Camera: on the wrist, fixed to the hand. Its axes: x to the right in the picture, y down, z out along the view.
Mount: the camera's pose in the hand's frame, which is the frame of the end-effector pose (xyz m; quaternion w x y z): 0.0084 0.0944 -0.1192 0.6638 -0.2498 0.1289 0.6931
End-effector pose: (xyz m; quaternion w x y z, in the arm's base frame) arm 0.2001 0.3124 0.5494 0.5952 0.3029 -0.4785 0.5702
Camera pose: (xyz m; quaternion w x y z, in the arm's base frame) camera 0.1345 0.4394 0.4969 0.1372 -0.3527 -0.5932 0.7105
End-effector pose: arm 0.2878 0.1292 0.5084 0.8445 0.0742 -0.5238 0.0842
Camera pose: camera 0.3747 0.2472 0.4670 0.5882 -0.5356 -0.3113 0.5199
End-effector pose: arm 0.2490 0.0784 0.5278 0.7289 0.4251 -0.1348 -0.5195
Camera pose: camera 0.3893 0.1376 0.5257 0.9674 0.0736 -0.1604 0.1815
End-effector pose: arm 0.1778 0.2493 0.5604 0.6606 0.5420 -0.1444 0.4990
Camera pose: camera 0.0629 0.3480 0.5763 0.2466 0.0304 -0.5110 0.8229
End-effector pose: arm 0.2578 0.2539 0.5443 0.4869 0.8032 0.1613 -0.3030
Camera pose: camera 0.3558 0.3137 0.6443 0.7130 0.5624 -0.3112 0.2802
